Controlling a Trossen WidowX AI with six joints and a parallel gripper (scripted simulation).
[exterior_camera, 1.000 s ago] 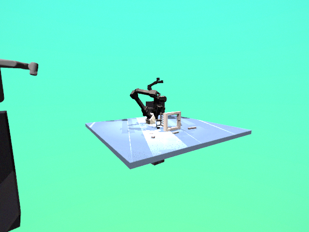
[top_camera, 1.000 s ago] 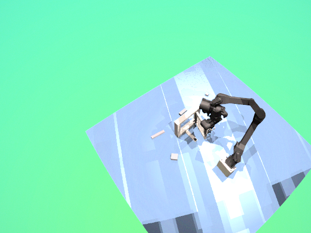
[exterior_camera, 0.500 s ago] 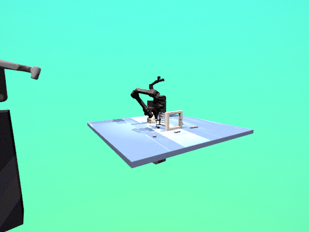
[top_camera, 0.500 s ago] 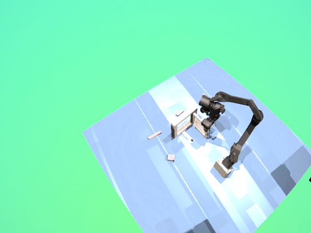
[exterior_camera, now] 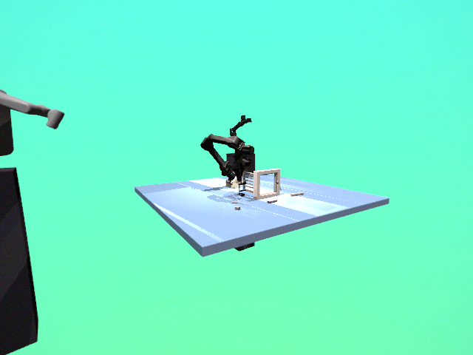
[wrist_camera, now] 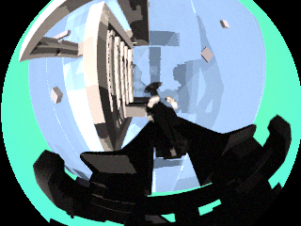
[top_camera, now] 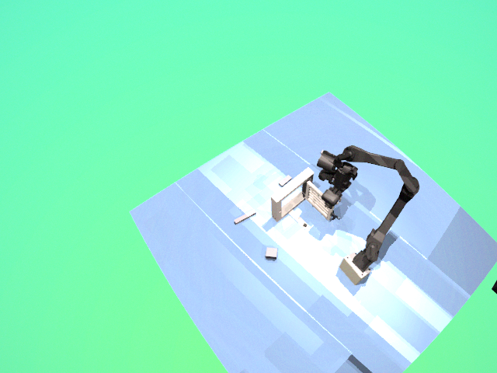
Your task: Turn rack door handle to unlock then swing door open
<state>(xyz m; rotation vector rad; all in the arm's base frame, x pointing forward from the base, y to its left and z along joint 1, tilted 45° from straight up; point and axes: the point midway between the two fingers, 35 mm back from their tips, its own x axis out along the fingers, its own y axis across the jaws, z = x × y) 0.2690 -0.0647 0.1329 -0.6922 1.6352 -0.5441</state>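
My gripper tip is now 20 mm above the dark upright handle and 10 mm short of it. Also, from my gripper tip: grey bar 310 mm to the left, 240 mm ahead, 110 mm below.
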